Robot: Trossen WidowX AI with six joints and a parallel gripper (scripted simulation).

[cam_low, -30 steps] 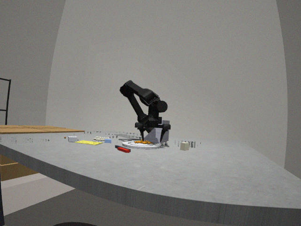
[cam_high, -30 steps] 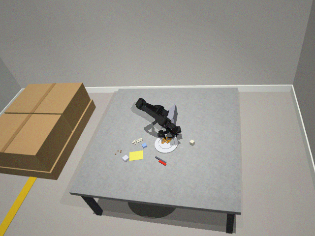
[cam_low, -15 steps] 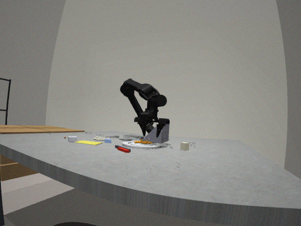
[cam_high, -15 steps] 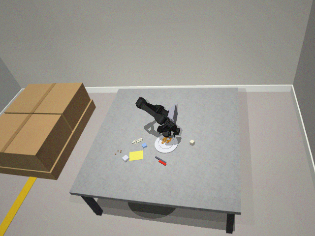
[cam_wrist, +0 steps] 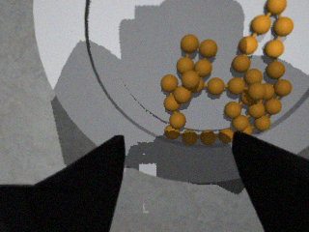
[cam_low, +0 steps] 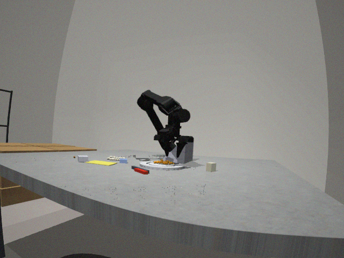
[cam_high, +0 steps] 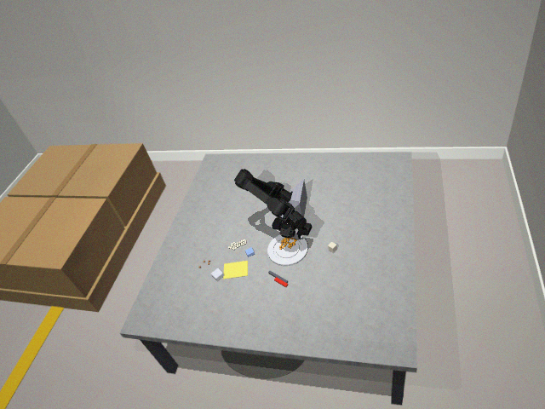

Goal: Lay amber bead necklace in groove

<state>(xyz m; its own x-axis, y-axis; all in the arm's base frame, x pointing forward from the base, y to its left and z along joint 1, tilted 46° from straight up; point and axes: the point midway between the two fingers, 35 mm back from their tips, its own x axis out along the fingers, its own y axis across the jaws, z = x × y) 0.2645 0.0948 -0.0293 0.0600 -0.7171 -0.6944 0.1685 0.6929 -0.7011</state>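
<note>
My gripper tip is 4 cm short of the round bead board, 3 cm to the left of it and 3 cm above it. From my gripper tip the other things lie so: blue cube (8 cm ahead, 22 cm to the right, 4 cm below); then cream cube (2 cm ahead, 19 cm to the left, 3 cm below); then red-handled tool (23 cm ahead, 3 cm to the right, 4 cm below).
</note>
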